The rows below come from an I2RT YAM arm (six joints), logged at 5 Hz.
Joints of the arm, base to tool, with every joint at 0 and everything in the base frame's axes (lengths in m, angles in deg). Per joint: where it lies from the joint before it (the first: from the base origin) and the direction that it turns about. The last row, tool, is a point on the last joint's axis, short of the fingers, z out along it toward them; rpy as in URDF.
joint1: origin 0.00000 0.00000 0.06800 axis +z
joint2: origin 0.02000 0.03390 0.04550 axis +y
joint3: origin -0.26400 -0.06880 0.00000 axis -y
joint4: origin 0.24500 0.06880 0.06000 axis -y
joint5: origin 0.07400 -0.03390 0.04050 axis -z
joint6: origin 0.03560 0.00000 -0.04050 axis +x
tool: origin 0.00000 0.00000 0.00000 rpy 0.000 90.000 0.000
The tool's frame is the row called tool.
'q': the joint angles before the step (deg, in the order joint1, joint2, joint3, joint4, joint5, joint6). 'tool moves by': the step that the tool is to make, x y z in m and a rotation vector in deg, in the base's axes. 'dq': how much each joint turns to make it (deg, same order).
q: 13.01 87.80 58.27 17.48 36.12 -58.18
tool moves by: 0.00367 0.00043 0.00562 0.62 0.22 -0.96
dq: 0.00 0.53 2.10 -2.28 0.80 1.05
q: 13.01 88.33 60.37 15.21 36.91 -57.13
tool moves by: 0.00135 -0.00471 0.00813 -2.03 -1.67 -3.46
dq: -0.52 0.00 0.80 1.75 3.34 -2.20
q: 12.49 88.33 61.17 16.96 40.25 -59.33
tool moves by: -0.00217 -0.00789 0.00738 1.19 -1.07 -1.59
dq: -1.15 -1.05 0.53 -1.14 0.27 1.32
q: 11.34 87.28 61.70 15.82 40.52 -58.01
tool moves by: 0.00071 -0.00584 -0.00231 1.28 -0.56 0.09
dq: -1.05 0.00 -0.52 0.52 -1.32 1.23
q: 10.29 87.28 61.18 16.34 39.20 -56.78
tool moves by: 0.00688 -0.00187 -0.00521 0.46 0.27 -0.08
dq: -0.53 1.66 0.61 0.53 -0.53 0.53
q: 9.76 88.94 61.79 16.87 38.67 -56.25
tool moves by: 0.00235 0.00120 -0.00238 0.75 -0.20 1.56
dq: -0.01 0.53 -0.01 0.54 -1.67 0.52
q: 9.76 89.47 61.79 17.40 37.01 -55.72
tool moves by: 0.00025 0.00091 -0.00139 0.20 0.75 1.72
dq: 0.00 0.00 0.00 -0.70 -1.75 0.00
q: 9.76 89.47 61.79 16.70 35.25 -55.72
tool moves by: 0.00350 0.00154 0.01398 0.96 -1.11 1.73
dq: 0.00 0.00 2.89 -1.92 -1.84 0.52
